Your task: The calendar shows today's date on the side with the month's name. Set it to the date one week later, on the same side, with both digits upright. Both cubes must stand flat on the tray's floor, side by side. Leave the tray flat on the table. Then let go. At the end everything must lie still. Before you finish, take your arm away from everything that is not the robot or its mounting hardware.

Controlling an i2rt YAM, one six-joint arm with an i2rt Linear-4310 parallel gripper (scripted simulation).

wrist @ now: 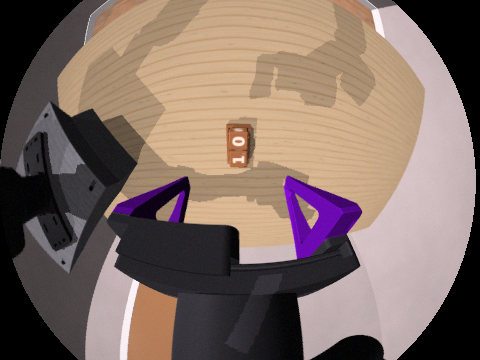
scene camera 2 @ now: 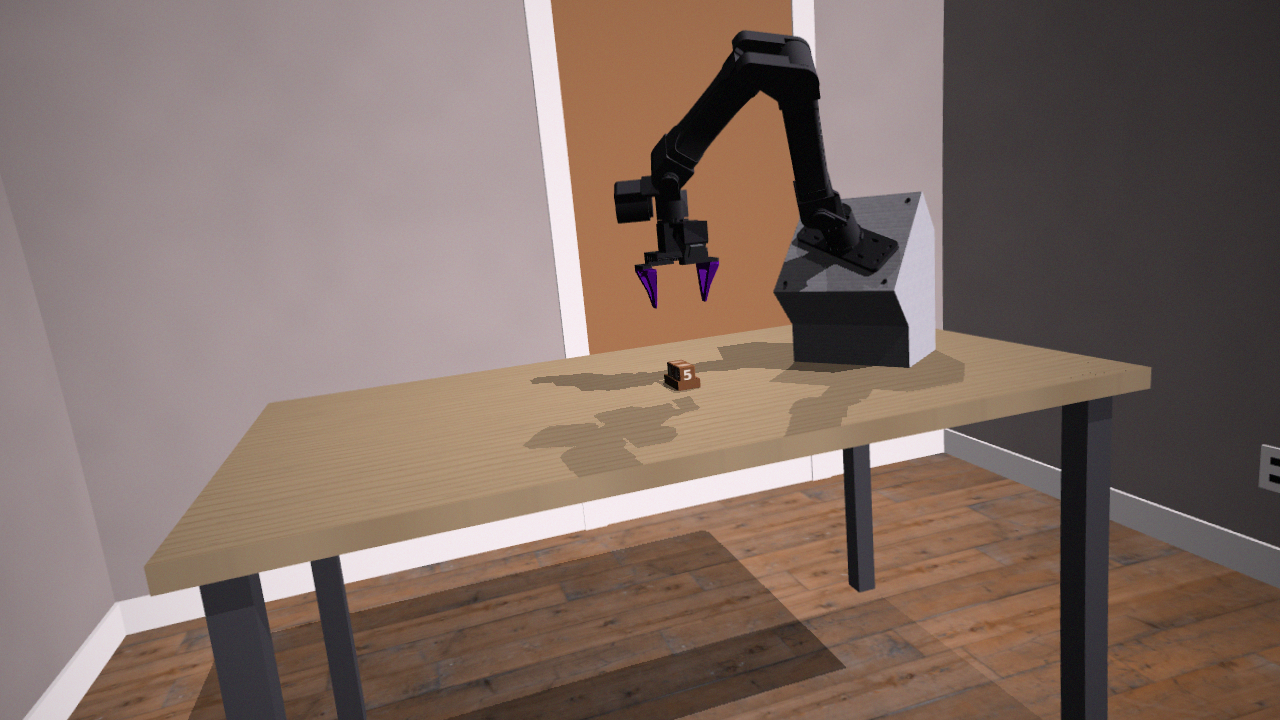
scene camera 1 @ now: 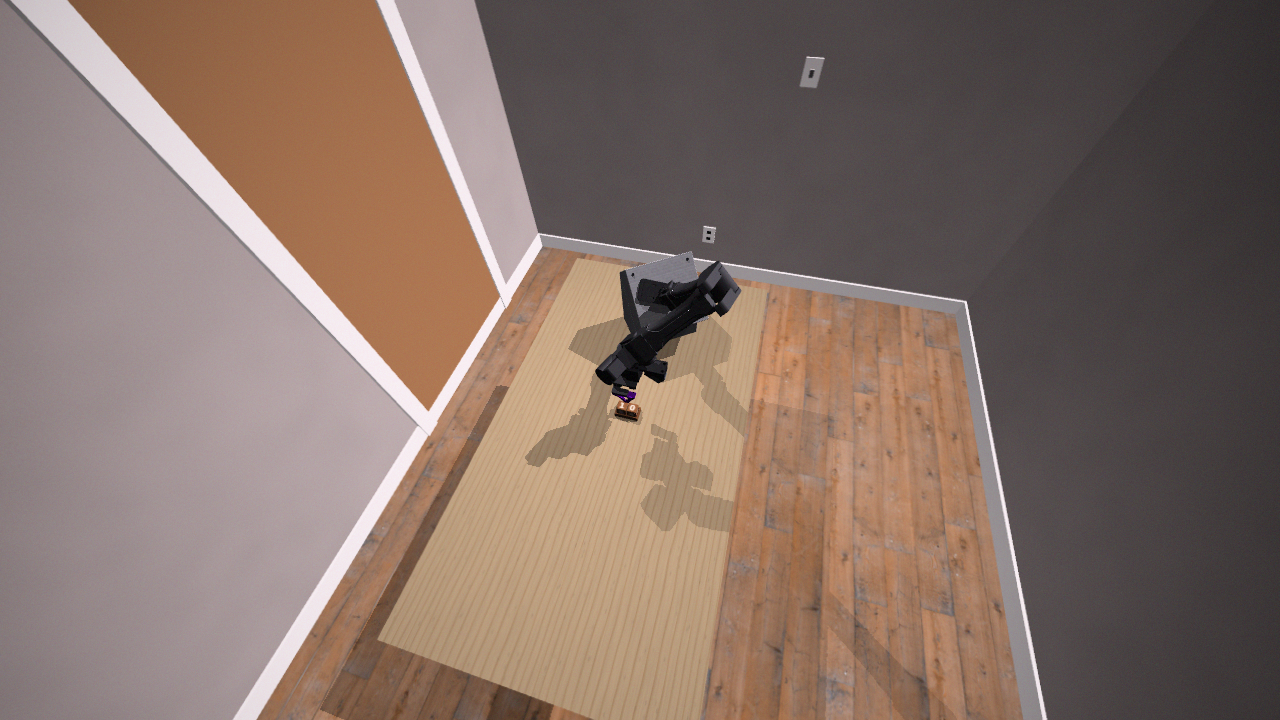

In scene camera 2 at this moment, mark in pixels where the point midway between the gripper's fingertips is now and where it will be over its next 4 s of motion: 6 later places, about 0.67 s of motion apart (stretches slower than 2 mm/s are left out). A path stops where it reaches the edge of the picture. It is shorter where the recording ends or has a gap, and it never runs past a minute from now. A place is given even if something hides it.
My gripper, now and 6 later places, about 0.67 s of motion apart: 679, 304; 685, 333; 682, 335; 684, 348; 684, 360; 685, 366; 685, 376
